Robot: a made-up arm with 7 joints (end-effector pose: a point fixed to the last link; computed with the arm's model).
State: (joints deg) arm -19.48 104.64 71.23 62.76 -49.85 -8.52 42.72
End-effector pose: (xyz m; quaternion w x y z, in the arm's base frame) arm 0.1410 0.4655 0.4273 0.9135 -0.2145 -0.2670 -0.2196
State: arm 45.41 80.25 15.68 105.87 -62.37 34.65 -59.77
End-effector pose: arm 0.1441 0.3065 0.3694 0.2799 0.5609 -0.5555 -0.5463
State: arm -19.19 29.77 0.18 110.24 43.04 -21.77 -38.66
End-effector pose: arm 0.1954 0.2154 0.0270 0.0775 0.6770 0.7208 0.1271
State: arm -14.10 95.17 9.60 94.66 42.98 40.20 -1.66
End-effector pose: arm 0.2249 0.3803 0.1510 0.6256 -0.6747 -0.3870 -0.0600
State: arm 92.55 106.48 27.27 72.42 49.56 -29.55 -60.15
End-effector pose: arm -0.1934 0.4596 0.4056 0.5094 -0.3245 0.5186 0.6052
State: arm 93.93 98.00 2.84 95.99 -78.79 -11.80 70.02
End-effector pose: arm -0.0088 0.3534 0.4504 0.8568 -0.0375 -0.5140 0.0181
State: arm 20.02 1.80 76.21 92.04 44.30 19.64 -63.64
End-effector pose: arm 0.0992 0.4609 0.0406 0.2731 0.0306 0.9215 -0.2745
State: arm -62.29 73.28 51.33 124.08 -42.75 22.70 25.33
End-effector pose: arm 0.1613 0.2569 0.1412 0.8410 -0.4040 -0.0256 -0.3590
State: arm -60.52 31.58 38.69 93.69 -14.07 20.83 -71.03
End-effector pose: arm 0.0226 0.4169 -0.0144 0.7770 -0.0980 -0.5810 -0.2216
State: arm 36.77 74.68 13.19 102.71 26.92 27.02 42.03
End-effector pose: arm 0.1840 0.3372 0.3265 0.3821 -0.7719 -0.2649 -0.4335
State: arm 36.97 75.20 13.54 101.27 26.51 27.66 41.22
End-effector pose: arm 0.1833 0.3449 0.3282 0.3835 -0.7679 -0.2865 -0.4256
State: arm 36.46 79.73 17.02 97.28 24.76 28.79 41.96
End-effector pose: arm 0.1683 0.3684 0.3439 0.4109 -0.7427 -0.3354 -0.4087
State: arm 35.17 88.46 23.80 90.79 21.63 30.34 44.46
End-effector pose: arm 0.1314 0.3986 0.3776 0.4554 -0.6911 -0.4058 -0.3877
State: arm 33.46 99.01 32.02 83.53 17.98 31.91 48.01
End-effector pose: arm 0.0790 0.4140 0.4212 0.4939 -0.6266 -0.4727 -0.3743
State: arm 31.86 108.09 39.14 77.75 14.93 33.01 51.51
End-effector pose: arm 0.0321 0.4091 0.4582 0.5168 -0.5735 -0.5139 -0.3740
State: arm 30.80 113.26 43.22 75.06 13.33 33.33 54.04
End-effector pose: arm 0.0071 0.3974 0.4780 0.5304 -0.5470 -0.5244 -0.3801
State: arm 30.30 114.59 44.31 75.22 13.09 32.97 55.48
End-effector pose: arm 0.0031 0.3895 0.4828 0.5410 -0.5432 -0.5137 -0.3852
